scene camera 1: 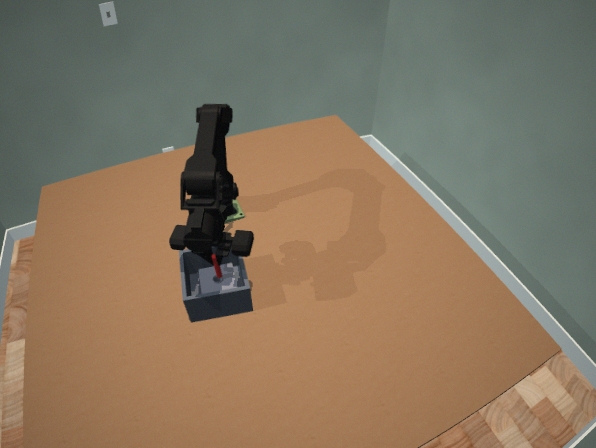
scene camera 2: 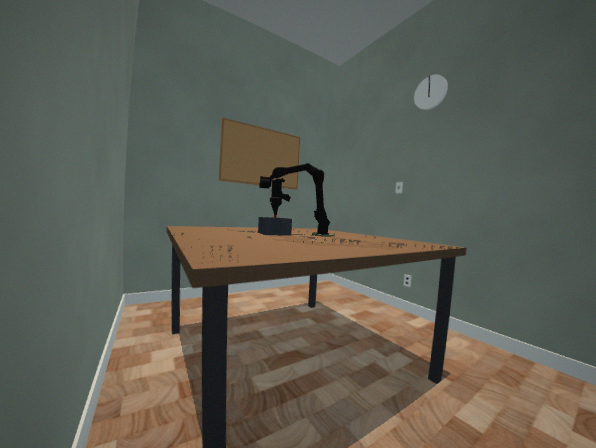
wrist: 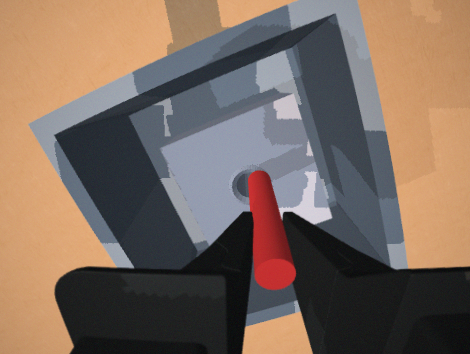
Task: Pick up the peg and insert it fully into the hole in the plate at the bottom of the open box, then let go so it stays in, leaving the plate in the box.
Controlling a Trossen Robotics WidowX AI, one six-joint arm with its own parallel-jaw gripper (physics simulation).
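Places are measured from the arm's base along level axes (x ahead, y left, z up), in millimetres.
Pixels of known places: gripper, fingertip midpoint: (scene camera 1: 216, 263) (scene camera 2: 275, 215) (wrist: 266, 220); arm's base at its link origin: (scene camera 2: 322, 233).
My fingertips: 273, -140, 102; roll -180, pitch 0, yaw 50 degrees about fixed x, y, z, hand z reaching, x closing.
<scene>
Ahead of a thing's pixels: the offset from my fingertips to its top centre, as dx, dy, dz. "*": to the spot under its first point. Level surfaces: height alone.
The red peg @(+1, -1, +32) (scene camera 1: 216, 266) (wrist: 270, 230) is gripped between the fingertips of my gripper (scene camera 1: 215, 256) (scene camera 2: 275, 215) (wrist: 266, 220), which is shut on it. The peg points down into the open grey-blue box @(-5, -12, -16) (scene camera 1: 220, 306) (scene camera 2: 275, 226) (wrist: 95, 106). The pale plate @(+0, -7, -54) (scene camera 1: 206, 281) (wrist: 200, 155) lies at the bottom of the box. In the wrist view the peg's lower end overlaps the right side of the round hole @(* +2, -16, -74) (wrist: 241, 185), and the hole's left part shows beside it. The exact height of the peg's end above the plate is hard to tell.
The box walls (wrist: 345, 100) surround the peg's lower end and the plate. The box stands on the brown table @(dz -114) (scene camera 1: 350, 350) (scene camera 2: 240, 255). A green base plate (scene camera 1: 237, 212) shows behind the arm. The arm's shadow falls to the right of the box.
</scene>
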